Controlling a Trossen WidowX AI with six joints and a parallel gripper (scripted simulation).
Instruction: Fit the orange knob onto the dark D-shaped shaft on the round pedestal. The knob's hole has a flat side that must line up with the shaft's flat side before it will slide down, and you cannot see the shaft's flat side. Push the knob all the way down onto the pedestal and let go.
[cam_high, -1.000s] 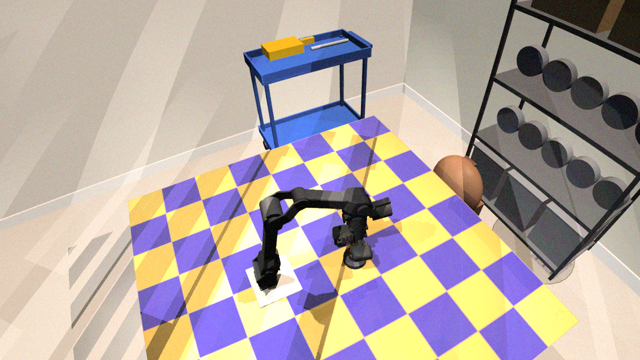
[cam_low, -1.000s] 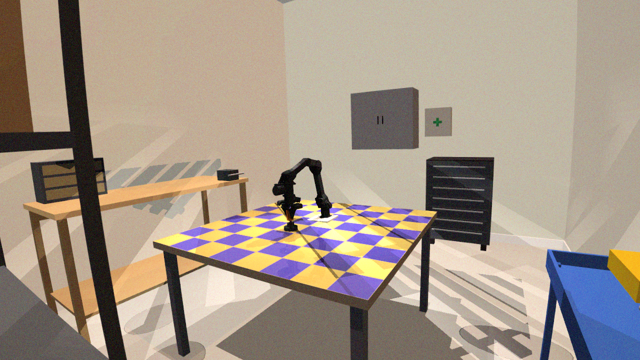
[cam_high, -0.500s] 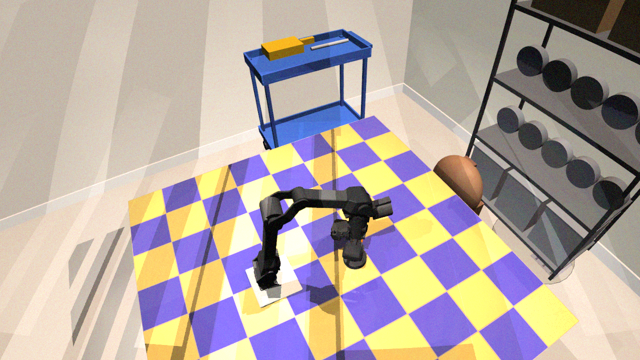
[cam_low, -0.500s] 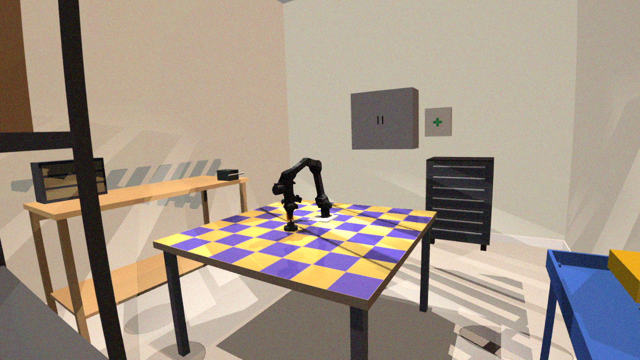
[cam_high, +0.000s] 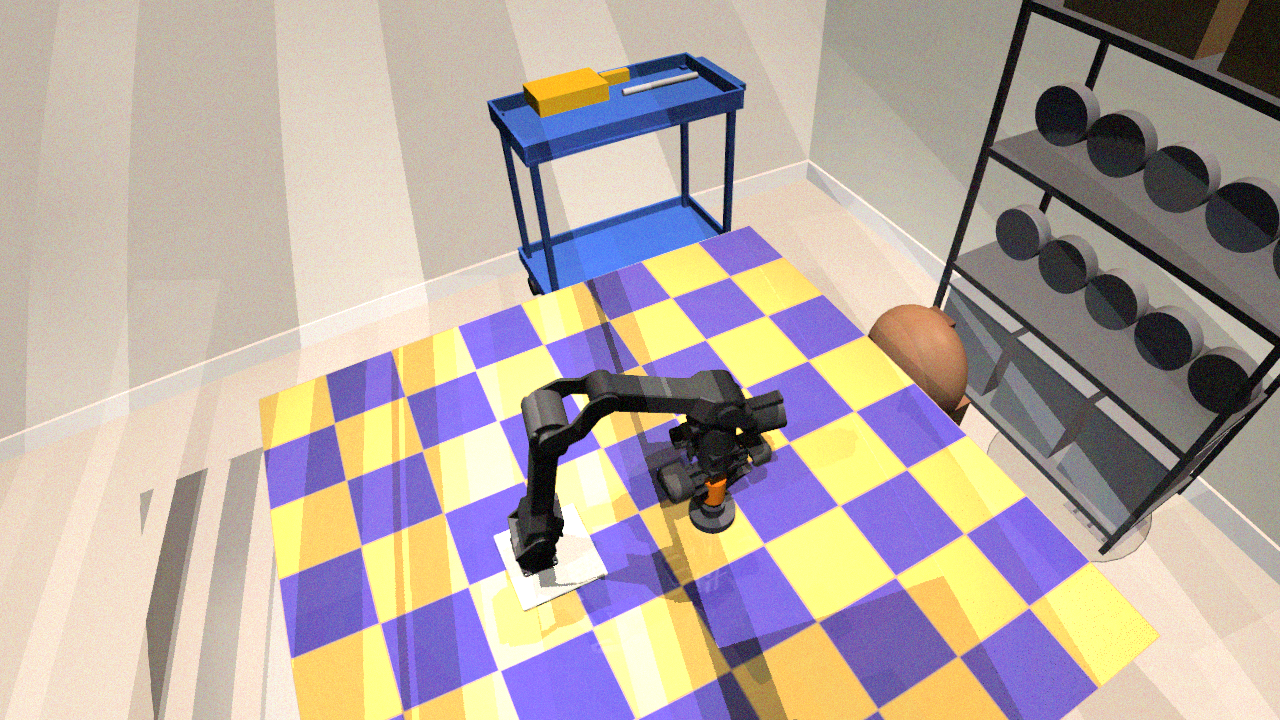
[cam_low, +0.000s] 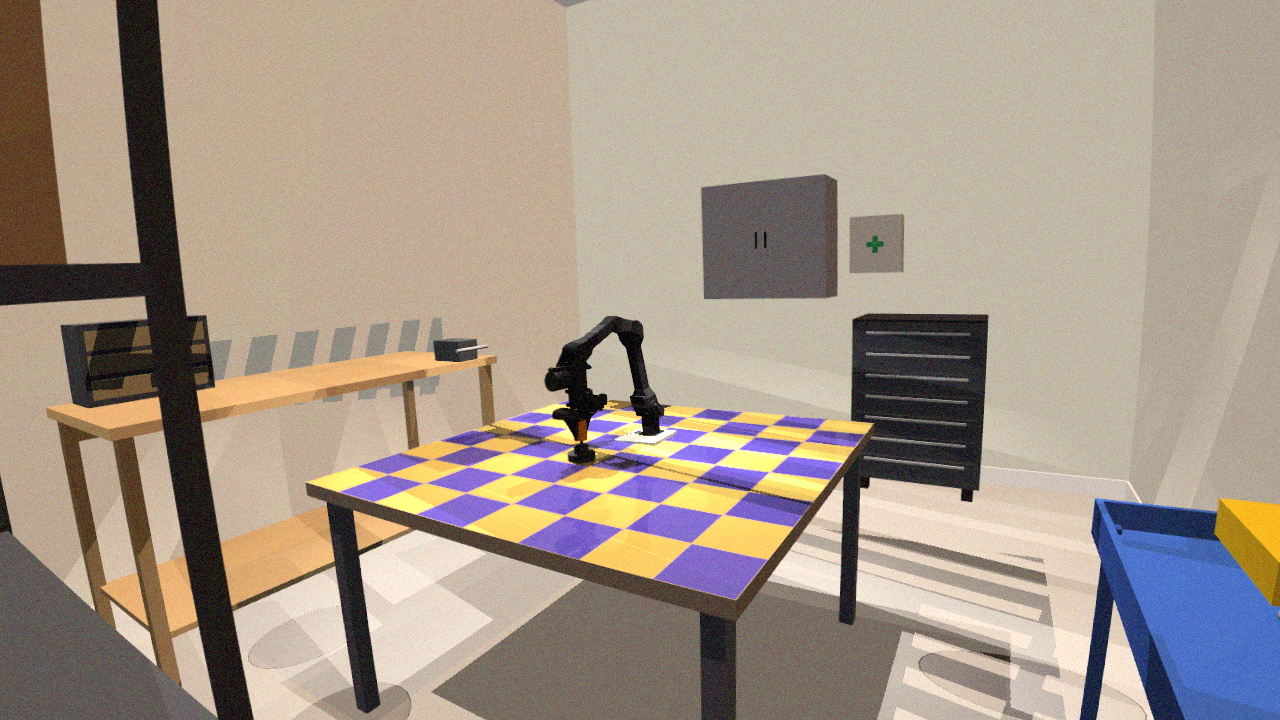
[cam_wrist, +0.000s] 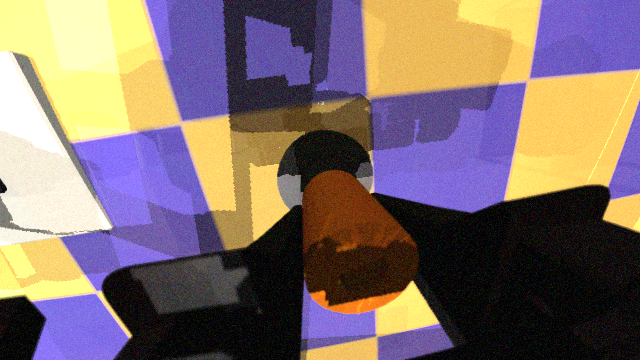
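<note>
Now: gripper tip 2 cm below the orange knob. The rest, counted from my gripper tip: round pedestal (4 cm below).
</note>
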